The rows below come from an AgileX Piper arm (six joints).
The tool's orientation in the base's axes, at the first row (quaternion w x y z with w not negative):
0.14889, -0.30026, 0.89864, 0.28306
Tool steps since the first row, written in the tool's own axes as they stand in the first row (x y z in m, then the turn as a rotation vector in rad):
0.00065, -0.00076, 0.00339, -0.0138, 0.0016, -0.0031
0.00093, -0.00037, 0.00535, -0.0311, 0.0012, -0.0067
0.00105, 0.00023, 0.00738, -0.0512, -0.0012, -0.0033
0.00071, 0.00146, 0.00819, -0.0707, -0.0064, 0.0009
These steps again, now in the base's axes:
0.00030, 0.00123, -0.00330, 0.0094, 0.0055, 0.0092
0.00003, 0.00253, -0.00482, 0.0227, 0.0109, 0.0194
-0.00024, 0.00409, -0.00623, 0.0401, 0.0205, 0.0245
-0.00066, 0.00554, -0.00621, 0.0589, 0.0285, 0.0275

